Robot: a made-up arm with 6 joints. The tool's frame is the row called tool. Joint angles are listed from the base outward.
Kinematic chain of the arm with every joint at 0, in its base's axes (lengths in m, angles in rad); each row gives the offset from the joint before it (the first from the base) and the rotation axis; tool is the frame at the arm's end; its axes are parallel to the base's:
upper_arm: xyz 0 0 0.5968 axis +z
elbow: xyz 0.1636 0 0 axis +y
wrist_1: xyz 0 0 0.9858 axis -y
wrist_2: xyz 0 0 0.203 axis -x
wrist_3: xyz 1.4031 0 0 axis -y
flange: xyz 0.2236 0 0 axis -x
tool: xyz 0 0 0
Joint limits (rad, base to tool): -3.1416..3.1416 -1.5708..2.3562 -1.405..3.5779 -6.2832..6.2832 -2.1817..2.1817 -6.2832..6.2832
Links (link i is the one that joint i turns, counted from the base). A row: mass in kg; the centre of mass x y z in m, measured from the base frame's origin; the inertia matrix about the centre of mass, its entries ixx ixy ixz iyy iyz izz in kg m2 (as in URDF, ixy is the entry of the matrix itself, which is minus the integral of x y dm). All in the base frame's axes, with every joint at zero. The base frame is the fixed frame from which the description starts. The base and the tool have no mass.
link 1: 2.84; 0.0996 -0.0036 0.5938; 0.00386 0 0 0.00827 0 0.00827
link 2: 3.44; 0.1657 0.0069 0.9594; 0.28 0 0 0.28 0 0.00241
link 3: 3.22; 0.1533 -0.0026 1.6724; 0.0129 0 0 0.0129 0 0.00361
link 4: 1.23; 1.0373 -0.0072 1.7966; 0.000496 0 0 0.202 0 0.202
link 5: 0.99; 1.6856 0.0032 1.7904; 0.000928 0 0 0.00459 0 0.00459
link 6: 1.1; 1.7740 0.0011 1.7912; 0.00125 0 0 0.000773 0 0.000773
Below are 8 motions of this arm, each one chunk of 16 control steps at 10 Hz.
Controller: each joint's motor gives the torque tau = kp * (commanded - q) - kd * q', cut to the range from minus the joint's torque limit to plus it. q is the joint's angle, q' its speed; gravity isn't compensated. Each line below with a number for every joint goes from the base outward.
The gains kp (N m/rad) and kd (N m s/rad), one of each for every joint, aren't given. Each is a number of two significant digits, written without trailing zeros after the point. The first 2 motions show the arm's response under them.
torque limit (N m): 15 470 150 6.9 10 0.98
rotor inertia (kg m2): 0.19 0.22 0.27 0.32 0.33 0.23
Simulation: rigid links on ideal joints. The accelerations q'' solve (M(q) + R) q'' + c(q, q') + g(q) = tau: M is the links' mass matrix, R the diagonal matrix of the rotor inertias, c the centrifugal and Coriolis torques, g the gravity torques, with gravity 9.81 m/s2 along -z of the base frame. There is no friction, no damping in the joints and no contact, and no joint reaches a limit. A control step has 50 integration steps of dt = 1/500 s. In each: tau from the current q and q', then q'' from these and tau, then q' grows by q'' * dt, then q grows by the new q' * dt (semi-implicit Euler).
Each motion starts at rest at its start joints. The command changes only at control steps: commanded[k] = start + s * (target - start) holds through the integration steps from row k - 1 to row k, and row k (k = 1, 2, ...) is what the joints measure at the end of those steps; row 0 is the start. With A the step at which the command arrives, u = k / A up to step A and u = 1 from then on. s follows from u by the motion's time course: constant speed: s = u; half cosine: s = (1 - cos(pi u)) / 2; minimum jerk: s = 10 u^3 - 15 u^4 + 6 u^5; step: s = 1 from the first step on.
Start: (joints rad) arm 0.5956 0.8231 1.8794 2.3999 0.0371 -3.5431
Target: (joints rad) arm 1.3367 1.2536 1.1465 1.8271 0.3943 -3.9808
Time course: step
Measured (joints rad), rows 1 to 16:
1: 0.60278 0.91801 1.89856 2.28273 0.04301 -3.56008
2: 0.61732 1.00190 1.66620 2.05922 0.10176 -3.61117
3: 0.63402 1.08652 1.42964 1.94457 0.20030 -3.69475
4: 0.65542 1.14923 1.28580 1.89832 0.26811 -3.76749
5: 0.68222 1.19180 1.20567 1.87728 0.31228 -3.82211
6: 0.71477 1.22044 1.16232 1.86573 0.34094 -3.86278
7: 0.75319 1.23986 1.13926 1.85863 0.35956 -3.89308
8: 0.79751 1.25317 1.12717 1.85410 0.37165 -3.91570
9: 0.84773 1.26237 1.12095 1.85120 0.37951 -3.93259
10: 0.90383 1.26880 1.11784 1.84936 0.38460 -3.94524
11: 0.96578 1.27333 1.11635 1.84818 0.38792 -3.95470
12: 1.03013 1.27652 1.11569 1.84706 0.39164 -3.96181
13: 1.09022 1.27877 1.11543 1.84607 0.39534 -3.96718
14: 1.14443 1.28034 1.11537 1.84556 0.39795 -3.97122
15: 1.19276 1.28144 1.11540 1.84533 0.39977 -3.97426
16: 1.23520 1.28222 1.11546 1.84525 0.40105 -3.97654
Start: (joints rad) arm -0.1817 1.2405 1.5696 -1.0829 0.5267 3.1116
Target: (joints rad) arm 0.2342 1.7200 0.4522 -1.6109 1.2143 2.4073
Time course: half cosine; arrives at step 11
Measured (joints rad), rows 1 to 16:
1: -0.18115 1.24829 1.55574 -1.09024 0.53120 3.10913
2: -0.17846 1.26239 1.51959 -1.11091 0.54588 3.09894
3: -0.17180 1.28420 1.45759 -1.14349 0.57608 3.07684
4: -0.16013 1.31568 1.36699 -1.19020 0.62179 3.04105
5: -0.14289 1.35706 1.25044 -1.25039 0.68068 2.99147
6: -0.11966 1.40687 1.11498 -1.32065 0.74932 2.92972
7: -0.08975 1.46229 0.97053 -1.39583 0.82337 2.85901
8: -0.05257 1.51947 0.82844 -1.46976 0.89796 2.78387
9: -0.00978 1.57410 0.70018 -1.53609 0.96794 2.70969
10: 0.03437 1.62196 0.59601 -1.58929 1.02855 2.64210
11: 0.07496 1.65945 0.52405 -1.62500 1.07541 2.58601
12: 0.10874 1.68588 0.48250 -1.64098 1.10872 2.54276
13: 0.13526 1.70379 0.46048 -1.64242 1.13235 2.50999
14: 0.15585 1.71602 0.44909 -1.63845 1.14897 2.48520
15: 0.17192 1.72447 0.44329 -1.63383 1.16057 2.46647
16: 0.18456 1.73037 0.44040 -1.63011 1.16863 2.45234
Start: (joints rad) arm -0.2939 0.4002 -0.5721 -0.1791 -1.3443 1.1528
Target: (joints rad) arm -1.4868 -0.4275 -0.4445 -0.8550 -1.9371 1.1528
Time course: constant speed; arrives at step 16
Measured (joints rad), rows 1 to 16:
1: -0.30220 0.39051 -0.57724 -0.19638 -1.34857 1.15242
2: -0.32181 0.36960 -0.57836 -0.22572 -1.36280 1.15200
3: -0.35148 0.34002 -0.57534 -0.26141 -1.38434 1.15168
4: -0.38950 0.30418 -0.57010 -0.29985 -1.41085 1.15144
5: -0.43437 0.26381 -0.56372 -0.33938 -1.44077 1.15125
6: -0.48483 0.22016 -0.55679 -0.37931 -1.47305 1.15111
7: -0.53983 0.17412 -0.54959 -0.41933 -1.50694 1.15100
8: -0.59852 0.12633 -0.54228 -0.45933 -1.54197 1.15092
9: -0.66022 0.07727 -0.53492 -0.49930 -1.57778 1.15086
10: -0.72435 0.02727 -0.52753 -0.53922 -1.61417 1.15082
11: -0.79044 -0.02342 -0.52011 -0.57914 -1.65096 1.15079
12: -0.85814 -0.07463 -0.51266 -0.61908 -1.68807 1.15078
13: -0.92711 -0.12622 -0.50515 -0.65906 -1.72543 1.15078
14: -0.99713 -0.17810 -0.49759 -0.69913 -1.76299 1.15079
15: -1.06797 -0.23021 -0.48996 -0.73932 -1.80073 1.15082
16: -1.13947 -0.28248 -0.48224 -0.77966 -1.83862 1.15086

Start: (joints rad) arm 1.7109 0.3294 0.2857 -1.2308 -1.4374 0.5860
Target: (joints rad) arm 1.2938 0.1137 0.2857 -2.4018 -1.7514 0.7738
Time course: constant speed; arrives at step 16
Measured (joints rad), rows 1 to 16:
1: 1.70829 0.32981 0.27572 -1.24656 -1.44339 0.58788
2: 1.70171 0.32763 0.26680 -1.28082 -1.45308 0.59188
3: 1.69158 0.32218 0.26187 -1.33513 -1.46583 0.59777
4: 1.67854 0.31431 0.25939 -1.40031 -1.48073 0.60513
5: 1.66310 0.30475 0.25822 -1.47020 -1.49712 0.61359
6: 1.64564 0.29399 0.25773 -1.54202 -1.51454 0.62288
7: 1.62652 0.28238 0.25757 -1.61467 -1.53271 0.63278
8: 1.60606 0.27017 0.25759 -1.68774 -1.55140 0.64315
9: 1.58451 0.25751 0.25769 -1.76111 -1.57050 0.65388
10: 1.56207 0.24454 0.25784 -1.83474 -1.58989 0.66488
11: 1.53893 0.23134 0.25801 -1.90862 -1.60953 0.67609
12: 1.51522 0.21798 0.25819 -1.98274 -1.62936 0.68746
13: 1.49104 0.20448 0.25838 -2.05711 -1.64935 0.69896
14: 1.46650 0.19090 0.25857 -2.13172 -1.66948 0.71055
15: 1.44165 0.17726 0.25877 -2.20656 -1.68972 0.72222
16: 1.41656 0.16356 0.25897 -2.28164 -1.71008 0.73395

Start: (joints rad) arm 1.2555 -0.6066 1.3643 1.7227 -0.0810 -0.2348
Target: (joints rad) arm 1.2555 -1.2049 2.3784 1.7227 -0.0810 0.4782
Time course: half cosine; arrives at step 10
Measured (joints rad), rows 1 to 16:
1: 1.25550 -0.61322 1.37656 1.72251 -0.08122 -0.23151
2: 1.25551 -0.62927 1.41187 1.72234 -0.08132 -0.21867
3: 1.25553 -0.65836 1.47648 1.72216 -0.08115 -0.19184
4: 1.25553 -0.70267 1.57245 1.72208 -0.08105 -0.14919
5: 1.25552 -0.76151 1.69520 1.72214 -0.08127 -0.09112
6: 1.25549 -0.83157 1.83520 1.72235 -0.08187 -0.02024
7: 1.25545 -0.90751 1.97978 1.72271 -0.08280 0.05872
8: 1.25541 -0.98273 2.11511 1.72318 -0.08396 0.13941
9: 1.25538 -1.05036 2.22806 1.72371 -0.08521 0.21455
10: 1.25539 -1.10424 2.30779 1.72423 -0.08642 0.27752
11: 1.25543 -1.14277 2.35443 1.72451 -0.08710 0.32618
12: 1.25548 -1.16936 2.37907 1.72443 -0.08709 0.36303
13: 1.25551 -1.18781 2.39165 1.72420 -0.08673 0.39089
14: 1.25552 -1.20072 2.39788 1.72397 -0.08628 0.41194
15: 1.25553 -1.20982 2.40082 1.72378 -0.08585 0.42783
16: 1.25553 -1.21625 2.40211 1.72365 -0.08548 0.43981

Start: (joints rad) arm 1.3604 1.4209 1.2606 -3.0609 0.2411 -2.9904
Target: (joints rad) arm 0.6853 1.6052 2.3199 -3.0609 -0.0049 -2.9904
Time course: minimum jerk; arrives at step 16
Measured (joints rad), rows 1 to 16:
1: 1.36033 1.42758 1.25325 -3.06085 0.24573 -2.99029
2: 1.35966 1.43582 1.24893 -3.06105 0.25337 -2.99000
3: 1.35719 1.44378 1.25937 -3.06143 0.25689 -2.98971
4: 1.35125 1.45236 1.28858 -3.06196 0.25527 -2.98945
5: 1.34065 1.46240 1.33841 -3.06242 0.24832 -2.98923
6: 1.32458 1.47435 1.40865 -3.06269 0.23615 -2.98906
7: 1.30272 1.48827 1.49720 -3.06275 0.21915 -2.98894
8: 1.27485 1.50388 1.60010 -3.06267 0.19809 -2.98886
9: 1.24055 1.52063 1.71193 -3.06249 0.17405 -2.98883
10: 1.19919 1.53781 1.82634 -3.06225 0.14839 -2.98883
11: 1.14999 1.55465 1.93667 -3.06199 0.12258 -2.98887
12: 1.09231 1.57036 2.03651 -3.06169 0.09815 -2.98893
13: 1.02888 1.58429 2.12066 -3.06110 0.07656 -2.98908
14: 0.96659 1.59592 2.18591 -3.06041 0.05879 -2.98930
15: 0.90944 1.60504 2.23151 -3.06002 0.04525 -2.98950
16: 0.85860 1.61190 2.25991 -3.05987 0.03593 -2.98965

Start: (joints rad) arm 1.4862 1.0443 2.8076 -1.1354 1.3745 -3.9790
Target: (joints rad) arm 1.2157 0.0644 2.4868 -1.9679 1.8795 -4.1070
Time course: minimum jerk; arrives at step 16
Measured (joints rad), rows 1 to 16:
1: 1.48615 1.04707 2.81225 -1.13332 1.38323 -3.97941
2: 1.48560 1.04555 2.81346 -1.13592 1.39272 -3.98023
3: 1.48390 1.03588 2.80967 -1.15015 1.40429 -3.98171
4: 1.48021 1.01438 2.80009 -1.17936 1.42074 -3.98436
5: 1.47376 0.97837 2.78435 -1.22498 1.44394 -3.98857
6: 1.46404 0.92666 2.76269 -1.28652 1.47469 -3.99459
7: 1.45082 0.85976 2.73590 -1.36158 1.51268 -4.00246
8: 1.43428 0.77971 2.70532 -1.44621 1.55670 -4.01200
9: 1.41499 0.68993 2.67267 -1.53540 1.60477 -4.02288
10: 1.39380 0.59484 2.63992 -1.62368 1.65448 -4.03460
11: 1.37175 0.49941 2.60902 -1.70579 1.70321 -4.04660
12: 1.34988 0.40867 2.58171 -1.77719 1.74846 -4.05826
13: 1.32918 0.32720 2.55934 -1.83457 1.78807 -4.06900
14: 1.31043 0.25846 2.54260 -1.87624 1.82051 -4.07835
15: 1.29414 0.20422 2.53138 -1.90260 1.84512 -4.08602
16: 1.28048 0.16387 2.52460 -1.91672 1.86254 -4.09198

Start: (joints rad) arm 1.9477 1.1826 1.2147 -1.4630 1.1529 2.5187
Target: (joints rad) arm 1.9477 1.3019 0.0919 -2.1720 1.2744 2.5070
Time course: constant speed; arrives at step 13
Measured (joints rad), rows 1 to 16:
1: 1.94767 1.18876 1.17794 -1.48347 1.15674 2.51837
2: 1.94767 1.19888 1.11497 -1.53719 1.16028 2.51844
3: 1.94770 1.20967 1.04081 -1.59724 1.16454 2.51849
4: 1.94776 1.22041 0.96108 -1.65623 1.16960 2.51839
5: 1.94785 1.23089 0.87847 -1.71321 1.17531 2.51813
6: 1.94794 1.24108 0.79439 -1.76851 1.18151 2.51772
7: 1.94803 1.25099 0.70960 -1.82256 1.18806 2.51719
8: 1.94809 1.26065 0.62454 -1.87570 1.19487 2.51655
9: 1.94813 1.27008 0.53943 -1.92816 1.20185 2.51583
10: 1.94815 1.27932 0.45439 -1.98010 1.20898 2.51504
11: 1.94815 1.28839 0.36950 -2.03165 1.21623 2.51419
12: 1.94812 1.29732 0.28478 -2.08291 1.22359 2.51329
13: 1.94808 1.30611 0.20023 -2.13396 1.23104 2.51236
14: 1.94777 1.31397 0.14516 -2.17321 1.23682 2.51186
15: 1.94758 1.31873 0.11448 -2.18813 1.24085 2.51135
16: 1.94746 1.32155 0.09777 -2.19097 1.24352 2.51085

